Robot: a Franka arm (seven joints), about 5 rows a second.
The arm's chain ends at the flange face. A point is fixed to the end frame.
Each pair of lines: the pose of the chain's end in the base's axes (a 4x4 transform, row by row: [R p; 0 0 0 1], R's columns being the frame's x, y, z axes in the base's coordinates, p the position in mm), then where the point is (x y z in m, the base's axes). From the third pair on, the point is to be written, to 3 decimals.
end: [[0.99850 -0.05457 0.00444 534.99], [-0.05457 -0.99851 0.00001 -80.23], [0.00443 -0.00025 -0.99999 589.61], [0 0 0 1]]
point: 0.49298 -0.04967 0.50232
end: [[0.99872 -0.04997 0.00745 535.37], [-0.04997 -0.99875 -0.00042 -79.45], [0.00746 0.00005 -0.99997 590.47], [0 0 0 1]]
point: 0.49348 -0.04912 0.50304
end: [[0.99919 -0.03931 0.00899 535.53], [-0.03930 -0.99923 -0.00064 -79.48], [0.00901 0.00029 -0.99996 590.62], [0 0 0 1]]
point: 0.493 -0.050 0.503
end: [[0.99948 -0.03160 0.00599 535.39], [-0.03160 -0.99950 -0.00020 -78.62], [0.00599 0.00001 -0.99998 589.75], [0 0 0 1]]
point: 0.493 -0.049 0.502
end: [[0.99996 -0.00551 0.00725 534.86], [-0.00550 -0.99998 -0.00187 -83.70], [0.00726 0.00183 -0.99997 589.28], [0 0 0 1]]
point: 0.492 -0.055 0.502
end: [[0.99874 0.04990 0.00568 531.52], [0.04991 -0.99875 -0.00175 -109.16], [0.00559 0.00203 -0.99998 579.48], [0 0 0 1]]
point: 0.487 -0.083 0.492
